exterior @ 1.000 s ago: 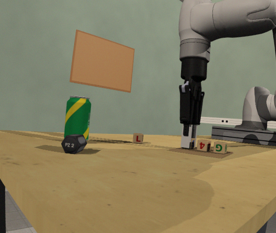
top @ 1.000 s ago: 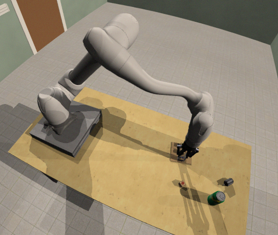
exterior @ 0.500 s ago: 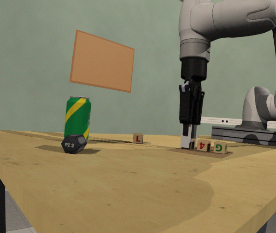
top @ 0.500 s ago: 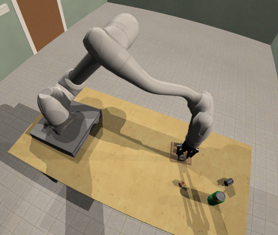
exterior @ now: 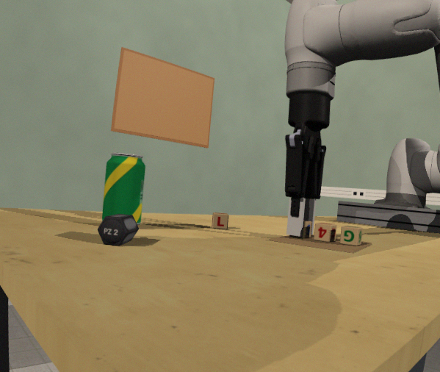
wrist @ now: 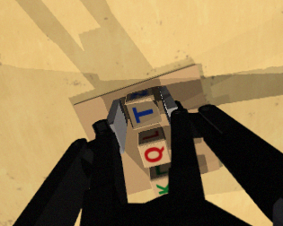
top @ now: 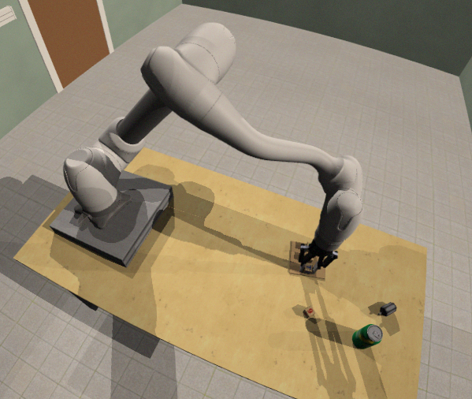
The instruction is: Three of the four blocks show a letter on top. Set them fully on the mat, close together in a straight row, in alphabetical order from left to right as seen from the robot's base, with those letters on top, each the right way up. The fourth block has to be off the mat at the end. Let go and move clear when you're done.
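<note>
My gripper is now 2 cm above the T block. From my hand the other things lie so: yellow can 28 cm ahead, 14 cm to the right, 2 cm above; then brown mat 1 cm behind, 5 cm to the left, 4 cm below.
</note>
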